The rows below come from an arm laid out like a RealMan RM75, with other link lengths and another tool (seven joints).
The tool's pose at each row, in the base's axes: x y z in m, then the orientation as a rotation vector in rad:
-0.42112, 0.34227, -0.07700, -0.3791, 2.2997, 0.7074
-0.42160, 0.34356, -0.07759, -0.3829, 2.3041, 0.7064
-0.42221, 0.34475, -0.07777, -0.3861, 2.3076, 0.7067
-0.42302, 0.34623, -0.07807, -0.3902, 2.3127, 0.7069
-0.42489, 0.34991, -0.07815, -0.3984, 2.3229, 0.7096
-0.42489, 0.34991, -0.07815, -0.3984, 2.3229, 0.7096
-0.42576, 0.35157, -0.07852, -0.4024, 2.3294, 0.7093
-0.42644, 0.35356, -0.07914, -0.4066, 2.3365, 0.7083
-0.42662, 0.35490, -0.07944, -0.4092, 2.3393, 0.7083
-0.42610, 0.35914, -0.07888, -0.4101, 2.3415, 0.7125
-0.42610, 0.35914, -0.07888, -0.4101, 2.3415, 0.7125
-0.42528, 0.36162, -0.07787, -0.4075, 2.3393, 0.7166
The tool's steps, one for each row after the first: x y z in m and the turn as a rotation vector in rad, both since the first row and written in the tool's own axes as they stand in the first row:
0.00066, 0.00103, 0.00086, 0.0001, 0.0052, -0.0014
0.00114, 0.00220, 0.00134, -0.0007, 0.0094, -0.0023
0.00183, 0.00364, 0.00196, -0.0015, 0.0155, -0.0033
0.00297, 0.00743, 0.00316, -0.0047, 0.0277, -0.0045
0.00297, 0.00743, 0.00316, -0.0047, 0.0277, -0.0045
0.00373, 0.00902, 0.00389, -0.0050, 0.0349, -0.0051
0.00451, 0.01069, 0.00507, -0.0047, 0.0427, -0.0058
0.00475, 0.01174, 0.00594, -0.0052, 0.0461, -0.0066
0.00369, 0.01515, 0.00835, -0.0082, 0.0488, -0.0051
0.00369, 0.01515, 0.00835, -0.0082, 0.0488, -0.0051
0.00223, 0.01718, 0.00961, -0.0106, 0.0463, -0.0028

